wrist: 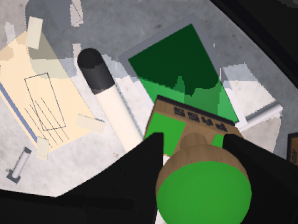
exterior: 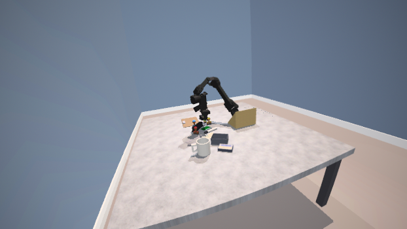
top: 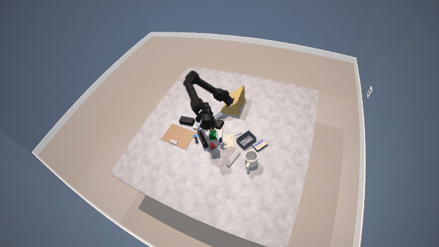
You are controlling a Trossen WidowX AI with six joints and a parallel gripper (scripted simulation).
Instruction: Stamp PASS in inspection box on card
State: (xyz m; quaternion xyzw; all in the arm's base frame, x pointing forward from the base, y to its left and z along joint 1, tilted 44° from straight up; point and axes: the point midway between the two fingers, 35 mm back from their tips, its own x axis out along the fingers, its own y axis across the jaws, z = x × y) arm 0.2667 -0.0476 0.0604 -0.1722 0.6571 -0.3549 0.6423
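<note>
Right now my gripper tip is 2 cm short of the cream card, 12 cm to the right of it and 9 cm above it. Round my gripper tip: dark-capped marker 5 cm to the left, 8 cm below; then green ink pad 9 cm below; then green stamp right at my gripper tip.
</note>
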